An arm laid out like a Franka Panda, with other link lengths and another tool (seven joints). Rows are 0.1 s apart.
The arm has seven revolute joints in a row. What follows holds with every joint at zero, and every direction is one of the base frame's. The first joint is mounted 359.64 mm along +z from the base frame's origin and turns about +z. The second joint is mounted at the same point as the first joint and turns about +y. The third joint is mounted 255.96 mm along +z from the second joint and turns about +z. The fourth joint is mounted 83.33 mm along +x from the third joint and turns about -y. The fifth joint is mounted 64.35 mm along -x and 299.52 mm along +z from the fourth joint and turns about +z. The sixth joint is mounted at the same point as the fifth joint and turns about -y. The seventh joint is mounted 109.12 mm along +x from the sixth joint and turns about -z. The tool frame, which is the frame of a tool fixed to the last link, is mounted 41 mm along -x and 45 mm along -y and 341.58 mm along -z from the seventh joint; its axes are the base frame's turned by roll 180, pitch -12 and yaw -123.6 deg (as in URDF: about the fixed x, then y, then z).
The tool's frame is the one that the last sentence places.
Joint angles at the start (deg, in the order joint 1, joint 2, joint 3, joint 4, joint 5, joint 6, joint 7):
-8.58, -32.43, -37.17, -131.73, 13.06, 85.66, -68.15
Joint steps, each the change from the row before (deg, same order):
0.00, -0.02, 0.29, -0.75, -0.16, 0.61, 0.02
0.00, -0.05, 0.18, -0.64, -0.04, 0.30, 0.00
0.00, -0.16, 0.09, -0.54, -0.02, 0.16, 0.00
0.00, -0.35, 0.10, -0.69, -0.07, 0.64, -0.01
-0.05, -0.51, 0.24, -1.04, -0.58, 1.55, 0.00
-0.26, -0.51, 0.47, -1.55, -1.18, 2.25, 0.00
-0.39, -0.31, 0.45, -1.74, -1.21, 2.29, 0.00
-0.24, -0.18, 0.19, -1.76, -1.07, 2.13, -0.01
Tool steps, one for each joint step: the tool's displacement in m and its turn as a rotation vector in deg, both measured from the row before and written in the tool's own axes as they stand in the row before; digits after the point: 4 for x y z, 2 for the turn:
0.0002, 0.0006, 0.0043, -0.32, 0.20, -0.08
-0.0010, 0.0013, 0.0038, -0.33, -0.06, -0.08
-0.0013, 0.0014, 0.0028, -0.22, -0.14, -0.08
-0.0001, -0.0006, 0.0023, 0.19, 0.11, -0.09
0.0045, -0.0020, 0.0026, 0.45, 0.93, -0.09
0.0087, -0.0009, 0.0046, 0.27, 1.67, -0.04
0.0091, 0.0008, 0.0064, 0.01, 1.61, 0.11
0.0076, 0.0017, 0.0076, -0.14, 1.24, 0.14

